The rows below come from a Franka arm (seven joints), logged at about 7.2 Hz.
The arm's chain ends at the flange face. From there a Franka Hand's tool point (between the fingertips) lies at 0.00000 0.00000 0.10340 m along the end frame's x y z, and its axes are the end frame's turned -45 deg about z.
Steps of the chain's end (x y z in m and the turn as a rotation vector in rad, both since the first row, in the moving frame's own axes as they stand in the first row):
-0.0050 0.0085 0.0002 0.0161 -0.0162 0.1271
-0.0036 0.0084 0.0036 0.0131 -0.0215 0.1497
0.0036 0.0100 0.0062 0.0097 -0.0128 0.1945
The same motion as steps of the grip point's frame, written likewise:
-0.0094 0.0001 0.0002 0.0228 -0.0001 0.1271
-0.0089 0.0008 0.0036 0.0245 -0.0059 0.1497
-0.0046 0.0080 0.0062 0.0159 -0.0022 0.1945

